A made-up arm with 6 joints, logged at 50 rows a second.
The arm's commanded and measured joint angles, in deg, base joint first. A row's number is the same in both.
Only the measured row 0 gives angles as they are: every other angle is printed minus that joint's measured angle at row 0.
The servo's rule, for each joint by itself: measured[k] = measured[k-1] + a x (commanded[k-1-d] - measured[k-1]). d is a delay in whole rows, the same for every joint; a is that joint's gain. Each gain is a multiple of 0.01, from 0.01 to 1. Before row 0 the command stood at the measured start. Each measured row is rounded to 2 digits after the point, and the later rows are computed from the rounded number. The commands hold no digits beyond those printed.
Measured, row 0:
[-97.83 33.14 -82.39 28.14 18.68 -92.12]
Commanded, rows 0 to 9:
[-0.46 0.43 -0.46 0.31 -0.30 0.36]
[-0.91 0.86 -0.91 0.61 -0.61 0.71]
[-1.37 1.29 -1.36 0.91 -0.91 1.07]
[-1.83 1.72 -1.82 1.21 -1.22 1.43]
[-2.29 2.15 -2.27 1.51 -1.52 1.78]
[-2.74 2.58 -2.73 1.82 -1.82 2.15]
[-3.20 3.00 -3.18 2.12 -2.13 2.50]
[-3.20 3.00 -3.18 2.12 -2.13 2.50]
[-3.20 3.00 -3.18 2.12 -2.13 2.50]
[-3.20 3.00 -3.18 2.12 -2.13 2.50]
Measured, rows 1 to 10:
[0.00 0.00 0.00 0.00 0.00 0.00]
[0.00 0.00 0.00 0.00 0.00 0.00]
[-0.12 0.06 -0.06 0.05 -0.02 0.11]
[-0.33 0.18 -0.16 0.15 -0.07 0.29]
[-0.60 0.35 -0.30 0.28 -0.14 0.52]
[-0.92 0.56 -0.48 0.44 -0.23 0.79]
[-1.28 0.80 -0.69 0.62 -0.33 1.09]
[-1.66 1.07 -0.93 0.82 -0.45 1.41]
[-2.06 1.36 -1.20 1.04 -0.58 1.74]
[-2.36 1.61 -1.44 1.22 -0.70 1.97]
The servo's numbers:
d 2
a 0.26 0.15 0.12 0.17 0.08 0.30

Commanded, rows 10 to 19:
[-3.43 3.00 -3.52 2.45 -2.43 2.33]
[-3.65 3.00 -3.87 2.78 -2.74 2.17]
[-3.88 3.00 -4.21 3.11 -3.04 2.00]
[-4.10 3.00 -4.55 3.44 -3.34 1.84]
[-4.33 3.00 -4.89 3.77 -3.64 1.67]
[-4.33 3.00 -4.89 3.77 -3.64 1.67]
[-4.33 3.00 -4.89 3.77 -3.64 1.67]
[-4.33 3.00 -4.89 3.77 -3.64 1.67]
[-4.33 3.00 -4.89 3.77 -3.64 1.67]
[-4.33 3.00 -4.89 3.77 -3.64 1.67]
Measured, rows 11 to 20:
[-2.58 1.82 -1.65 1.37 -0.81 2.13]
[-2.74 2.00 -1.83 1.50 -0.92 2.24]
[-2.92 2.15 -2.03 1.66 -1.04 2.27]
[-3.11 2.28 -2.25 1.85 -1.18 2.24]
[-3.31 2.39 -2.49 2.06 -1.33 2.17]
[-3.52 2.48 -2.74 2.29 -1.49 2.07]
[-3.73 2.56 -3.00 2.54 -1.66 1.95]
[-3.89 2.63 -3.23 2.75 -1.82 1.87]
[-4.00 2.69 -3.43 2.92 -1.97 1.81]
[-4.09 2.74 -3.61 3.06 -2.10 1.77]

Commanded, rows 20 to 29:
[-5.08 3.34 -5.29 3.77 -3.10 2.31]
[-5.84 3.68 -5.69 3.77 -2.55 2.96]
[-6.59 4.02 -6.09 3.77 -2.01 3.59]
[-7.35 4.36 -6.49 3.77 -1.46 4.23]
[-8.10 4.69 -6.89 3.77 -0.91 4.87]
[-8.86 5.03 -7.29 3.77 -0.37 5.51]
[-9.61 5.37 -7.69 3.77 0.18 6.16]
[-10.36 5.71 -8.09 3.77 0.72 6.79]
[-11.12 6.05 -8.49 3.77 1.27 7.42]
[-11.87 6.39 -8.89 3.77 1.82 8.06]
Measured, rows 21 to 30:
[-4.15 2.78 -3.76 3.18 -2.22 1.74]
[-4.20 2.81 -3.90 3.28 -2.33 1.72]
[-4.43 2.89 -4.07 3.36 -2.39 1.90]
[-4.80 3.01 -4.26 3.43 -2.40 2.22]
[-5.27 3.16 -4.48 3.49 -2.37 2.63]
[-5.81 3.34 -4.72 3.54 -2.30 3.11]
[-6.41 3.54 -4.98 3.58 -2.19 3.64]
[-7.05 3.76 -5.26 3.61 -2.04 4.20]
[-7.72 4.00 -5.55 3.64 -1.86 4.79]
[-8.41 4.26 -5.85 3.66 -1.65 5.39]

